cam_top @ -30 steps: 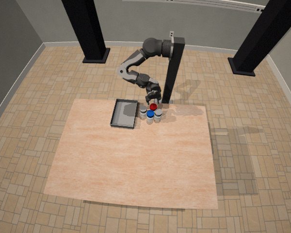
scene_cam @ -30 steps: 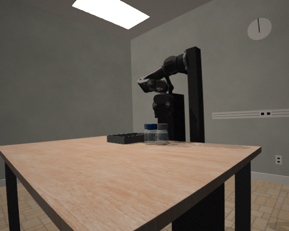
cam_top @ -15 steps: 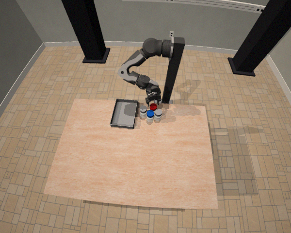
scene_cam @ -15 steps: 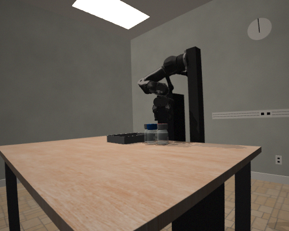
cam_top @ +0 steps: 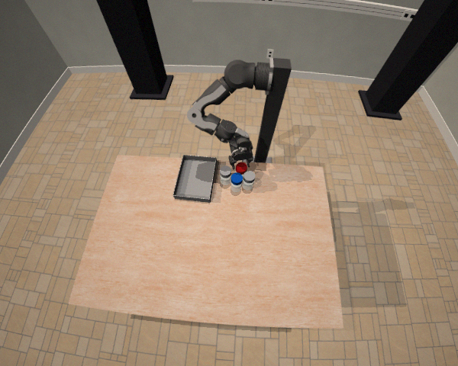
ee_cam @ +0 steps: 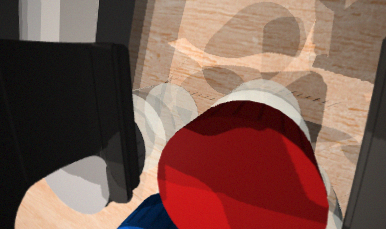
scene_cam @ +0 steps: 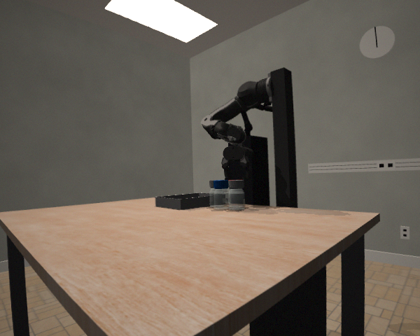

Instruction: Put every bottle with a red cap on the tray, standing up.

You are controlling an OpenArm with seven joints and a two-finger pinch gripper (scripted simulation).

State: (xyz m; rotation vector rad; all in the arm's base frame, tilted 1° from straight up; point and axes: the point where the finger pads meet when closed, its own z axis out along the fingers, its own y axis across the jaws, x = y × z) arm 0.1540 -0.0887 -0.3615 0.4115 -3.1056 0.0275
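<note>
Right now the red-capped bottle is 6 cm below my hand, 2 cm ahead of it and 1 cm to the left of it. From my hand the other things lie so: blue-capped bottle: 8 cm ahead, 6 cm below, 1 cm to the right; then dark grey tray: 22 cm to the right, 9 cm below, 5 cm ahead.
</note>
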